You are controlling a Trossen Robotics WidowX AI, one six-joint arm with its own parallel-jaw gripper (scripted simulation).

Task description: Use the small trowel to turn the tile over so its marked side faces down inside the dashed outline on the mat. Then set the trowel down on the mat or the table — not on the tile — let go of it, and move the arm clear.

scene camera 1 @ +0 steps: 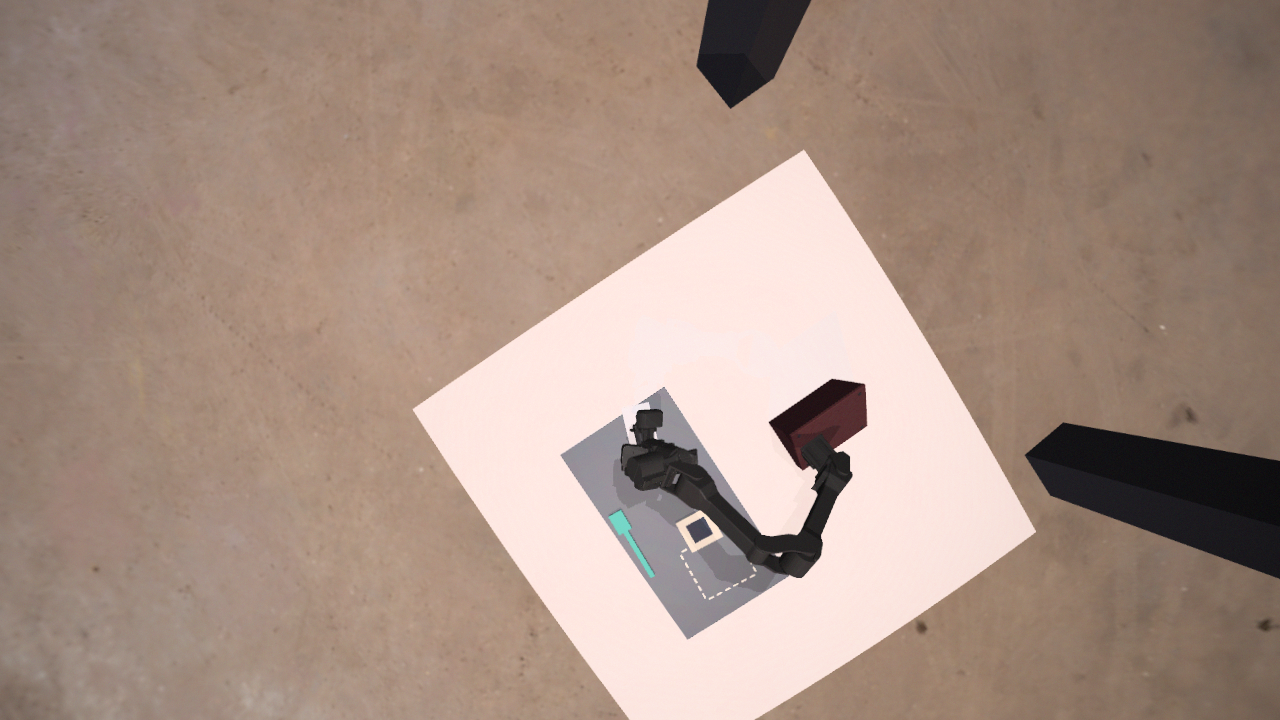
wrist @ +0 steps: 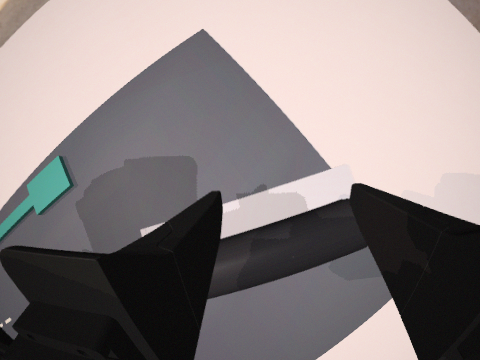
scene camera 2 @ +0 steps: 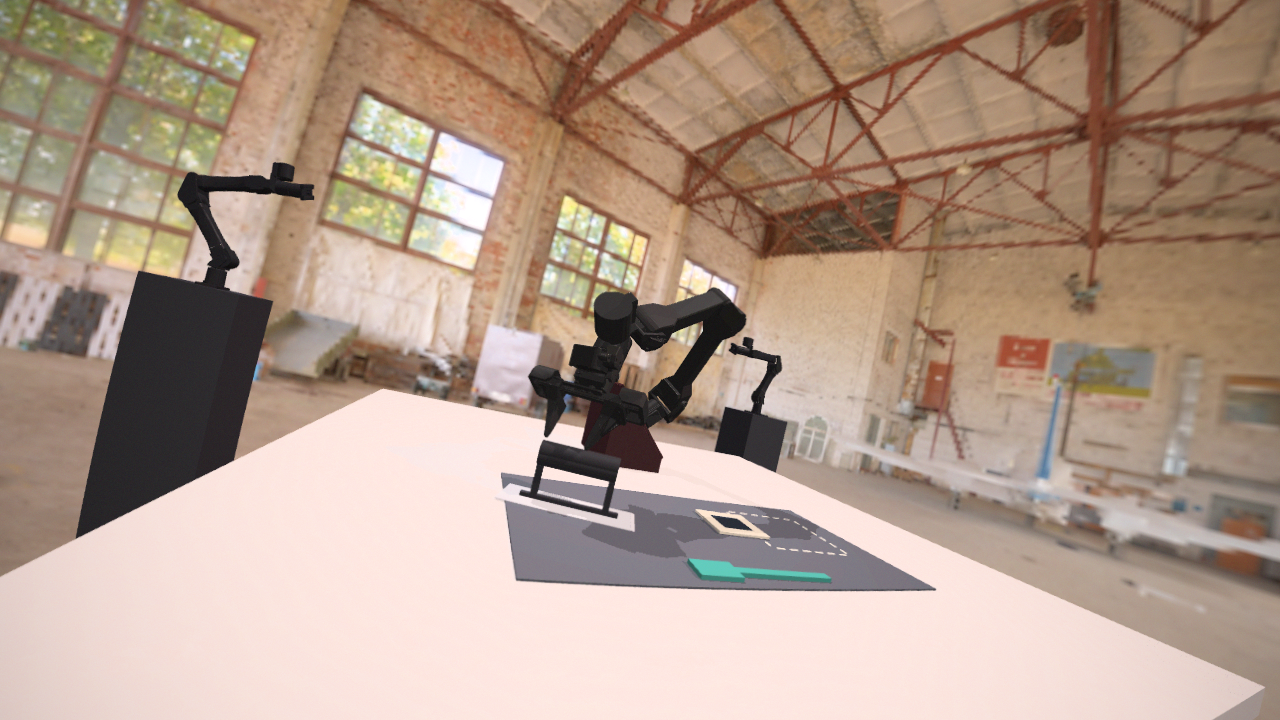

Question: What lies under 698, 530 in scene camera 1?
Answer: A cream tile.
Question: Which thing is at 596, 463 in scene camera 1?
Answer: A grey mat.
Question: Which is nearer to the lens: the trowel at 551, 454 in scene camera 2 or the teal flat piece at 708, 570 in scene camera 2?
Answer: The teal flat piece.
